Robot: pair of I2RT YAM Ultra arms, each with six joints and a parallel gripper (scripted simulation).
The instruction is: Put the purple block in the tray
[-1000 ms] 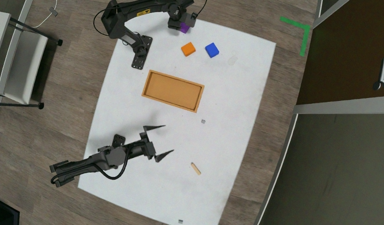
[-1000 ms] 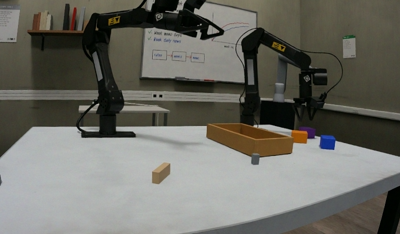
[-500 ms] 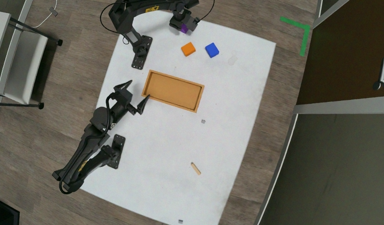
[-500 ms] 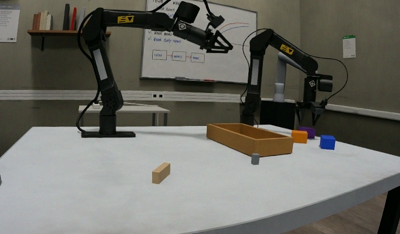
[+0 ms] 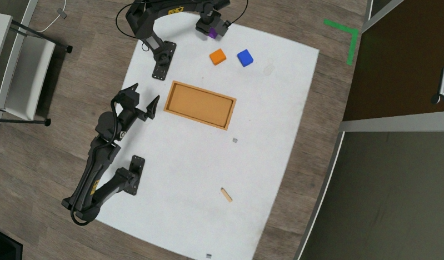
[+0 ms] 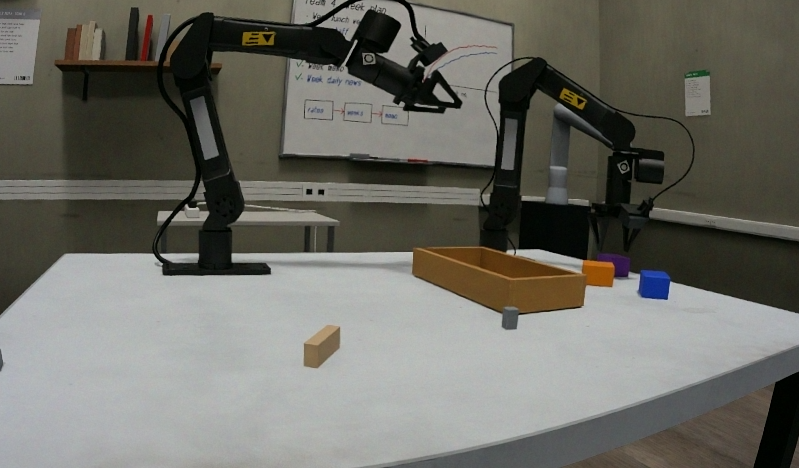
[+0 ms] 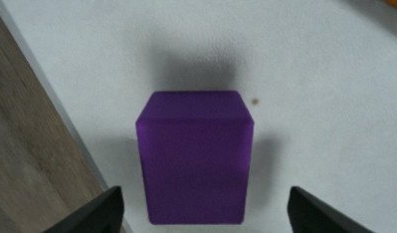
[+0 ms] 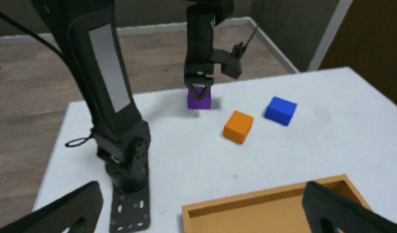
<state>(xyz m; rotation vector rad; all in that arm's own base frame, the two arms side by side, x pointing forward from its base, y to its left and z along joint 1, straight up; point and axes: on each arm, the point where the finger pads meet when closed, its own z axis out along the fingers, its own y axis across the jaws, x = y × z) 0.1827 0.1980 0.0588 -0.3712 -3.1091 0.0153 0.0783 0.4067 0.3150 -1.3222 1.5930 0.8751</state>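
My left gripper is now 40 mm above the purple block. From my left hand the other things lie so: wooden tray (360 mm to the right, 50 mm ahead, 40 mm below); orange block (120 mm to the right, 70 mm ahead, 40 mm below); blue block (200 mm ahead, 90 mm to the right, 40 mm below).
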